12 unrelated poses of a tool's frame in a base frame.
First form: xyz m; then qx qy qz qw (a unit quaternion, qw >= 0).
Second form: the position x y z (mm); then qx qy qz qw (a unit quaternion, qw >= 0). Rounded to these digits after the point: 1 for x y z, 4 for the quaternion.
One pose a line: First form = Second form
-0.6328 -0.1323 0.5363 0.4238 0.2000 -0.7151 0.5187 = -632.8 -132.3 536.3 0.4238 0.2000 -0.7151 0.5187
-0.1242 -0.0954 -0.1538 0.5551 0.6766 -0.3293 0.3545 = -124.2 -95.4 -153.8 0.5551 0.6766 -0.3293 0.3545
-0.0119 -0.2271 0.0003 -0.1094 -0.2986 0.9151 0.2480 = -11.9 -227.1 0.3 -0.1094 -0.2986 0.9151 0.2480
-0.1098 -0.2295 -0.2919 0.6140 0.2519 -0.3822 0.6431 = -109.8 -229.5 -291.9 0.6140 0.2519 -0.3822 0.6431
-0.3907 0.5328 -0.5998 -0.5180 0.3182 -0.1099 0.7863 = -390.7 532.8 -599.8 -0.5180 0.3182 -0.1099 0.7863
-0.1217 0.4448 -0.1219 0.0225 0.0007 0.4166 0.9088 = -121.7 444.8 -121.9 0.0225 0.0007 0.4166 0.9088
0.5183 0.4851 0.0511 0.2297 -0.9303 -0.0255 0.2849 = 518.3 485.1 51.1 0.2297 -0.9303 -0.0255 0.2849
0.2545 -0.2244 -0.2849 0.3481 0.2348 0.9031 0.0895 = 254.5 -224.4 -284.9 0.3481 0.2348 0.9031 0.0895
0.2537 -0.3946 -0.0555 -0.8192 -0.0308 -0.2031 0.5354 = 253.7 -394.6 -55.5 -0.8192 -0.0308 -0.2031 0.5354
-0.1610 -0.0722 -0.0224 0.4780 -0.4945 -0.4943 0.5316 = -161.0 -72.2 -22.4 0.4780 -0.4945 -0.4943 0.5316
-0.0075 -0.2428 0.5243 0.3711 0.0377 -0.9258 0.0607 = -7.5 -242.8 524.3 0.3711 0.0377 -0.9258 0.0607
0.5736 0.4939 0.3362 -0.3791 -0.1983 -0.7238 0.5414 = 573.6 493.9 336.2 -0.3791 -0.1983 -0.7238 0.5414
